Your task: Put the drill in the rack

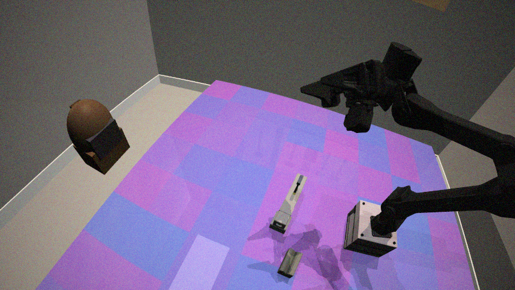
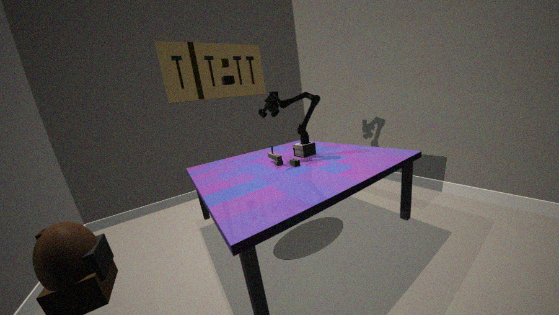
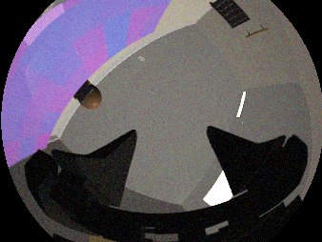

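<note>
My gripper tip is 5 cm past the dark key, 2 cm to the left of it and 33 cm above it. Round my gripper tip: long grey block: 4 cm behind, 1 cm to the left, 38 cm below; then grooved grey rack: 7 cm behind, 19 cm to the left, 40 cm below; then drill: 4 cm behind, 3 cm to the left, 37 cm below.
</note>
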